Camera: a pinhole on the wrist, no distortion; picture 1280 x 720 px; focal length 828.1 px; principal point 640.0 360.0 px. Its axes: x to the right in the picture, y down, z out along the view. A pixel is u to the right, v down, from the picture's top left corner.
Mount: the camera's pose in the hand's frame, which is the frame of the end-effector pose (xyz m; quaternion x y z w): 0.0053 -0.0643 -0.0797 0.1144 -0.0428 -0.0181 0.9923
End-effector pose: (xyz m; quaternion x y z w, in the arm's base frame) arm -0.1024 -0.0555 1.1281 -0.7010 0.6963 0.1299 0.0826
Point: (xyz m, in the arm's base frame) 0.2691 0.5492 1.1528
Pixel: outside the picture
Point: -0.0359 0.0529 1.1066
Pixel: 75.4 492.1
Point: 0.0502 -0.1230 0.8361
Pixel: 1083.5 298.8
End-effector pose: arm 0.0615 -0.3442 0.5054 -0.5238 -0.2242 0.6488 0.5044
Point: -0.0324 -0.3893 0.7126
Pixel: 220.1 363.1
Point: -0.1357 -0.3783 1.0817
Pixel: 244.7 38.9
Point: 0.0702 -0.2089 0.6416
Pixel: 992.3 35.8
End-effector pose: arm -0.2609 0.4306 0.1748 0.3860 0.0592 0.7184 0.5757
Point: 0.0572 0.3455 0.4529
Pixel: 783.5 543.0
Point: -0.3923 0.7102 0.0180
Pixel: behind the camera
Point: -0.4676 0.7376 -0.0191
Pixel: behind the camera
